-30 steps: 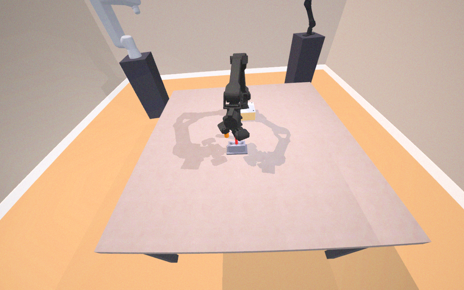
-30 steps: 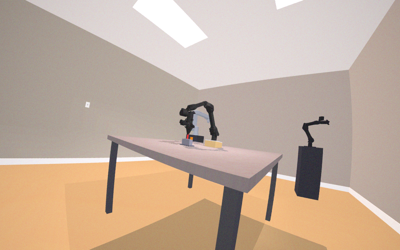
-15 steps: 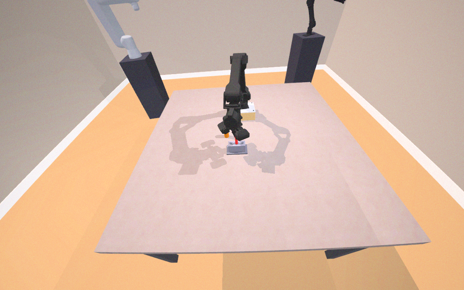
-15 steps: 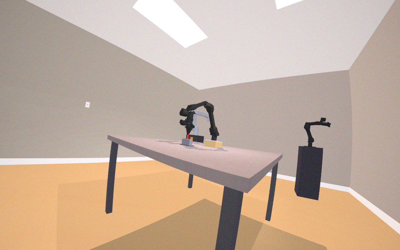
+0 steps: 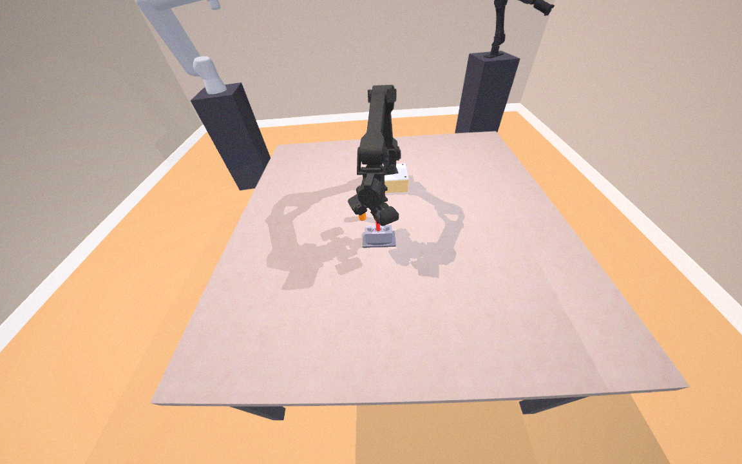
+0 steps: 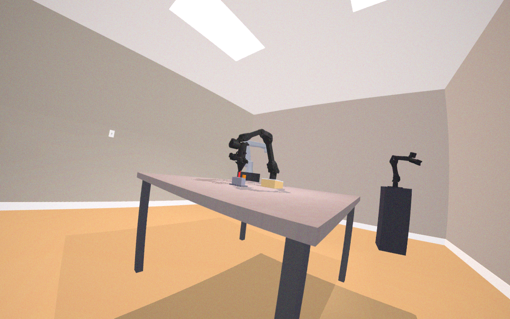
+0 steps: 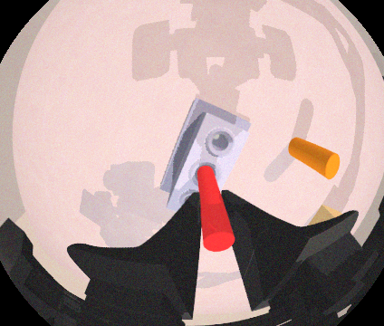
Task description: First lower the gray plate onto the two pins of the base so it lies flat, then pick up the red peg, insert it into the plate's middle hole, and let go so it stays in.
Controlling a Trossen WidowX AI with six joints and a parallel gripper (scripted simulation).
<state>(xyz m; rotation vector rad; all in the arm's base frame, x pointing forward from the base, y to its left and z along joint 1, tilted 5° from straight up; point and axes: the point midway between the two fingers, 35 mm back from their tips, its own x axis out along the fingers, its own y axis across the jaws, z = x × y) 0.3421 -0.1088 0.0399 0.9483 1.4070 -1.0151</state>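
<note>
Right now the red peg is right at my gripper tip. Also, from my gripper tip: orange cylinder: 130 mm behind, 60 mm below, 40 mm to the right; gray plate: 50 mm below; base: 90 mm below.
</note>
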